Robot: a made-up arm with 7 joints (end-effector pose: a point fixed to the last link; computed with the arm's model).
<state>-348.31 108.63 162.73 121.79 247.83 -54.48 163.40</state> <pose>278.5 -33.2 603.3 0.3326 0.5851 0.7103 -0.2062</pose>
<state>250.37 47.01 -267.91 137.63 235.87 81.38 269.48</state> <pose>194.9 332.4 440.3 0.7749 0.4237 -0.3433 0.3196</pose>
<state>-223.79 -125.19 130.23 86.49 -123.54 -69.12 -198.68</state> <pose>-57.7 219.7 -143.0 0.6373 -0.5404 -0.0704 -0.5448</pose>
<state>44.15 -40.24 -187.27 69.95 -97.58 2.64 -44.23</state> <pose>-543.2 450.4 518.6 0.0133 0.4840 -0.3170 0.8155</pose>
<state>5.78 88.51 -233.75 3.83 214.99 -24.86 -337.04</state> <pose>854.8 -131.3 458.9 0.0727 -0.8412 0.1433 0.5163</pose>
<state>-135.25 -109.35 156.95 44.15 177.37 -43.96 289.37</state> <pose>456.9 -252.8 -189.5 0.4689 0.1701 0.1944 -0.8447</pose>
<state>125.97 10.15 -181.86 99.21 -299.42 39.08 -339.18</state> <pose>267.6 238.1 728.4 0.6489 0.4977 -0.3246 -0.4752</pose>
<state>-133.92 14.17 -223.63 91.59 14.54 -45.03 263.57</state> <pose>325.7 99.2 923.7 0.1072 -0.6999 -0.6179 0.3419</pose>
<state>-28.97 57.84 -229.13 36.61 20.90 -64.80 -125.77</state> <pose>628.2 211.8 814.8 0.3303 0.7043 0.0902 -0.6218</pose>
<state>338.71 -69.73 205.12 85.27 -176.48 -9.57 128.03</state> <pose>-588.3 -15.8 119.5 0.9277 0.1032 0.2317 -0.2738</pose>
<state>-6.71 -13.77 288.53 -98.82 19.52 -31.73 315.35</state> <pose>-159.8 -421.6 591.2 0.3149 -0.2153 -0.3220 -0.8665</pose>
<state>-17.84 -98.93 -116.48 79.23 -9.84 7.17 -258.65</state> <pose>-560.2 239.2 81.1 0.4469 0.3876 -0.3400 0.7310</pose>
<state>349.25 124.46 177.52 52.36 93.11 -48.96 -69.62</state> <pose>743.2 15.8 229.4 0.5989 -0.3240 -0.7084 -0.1861</pose>
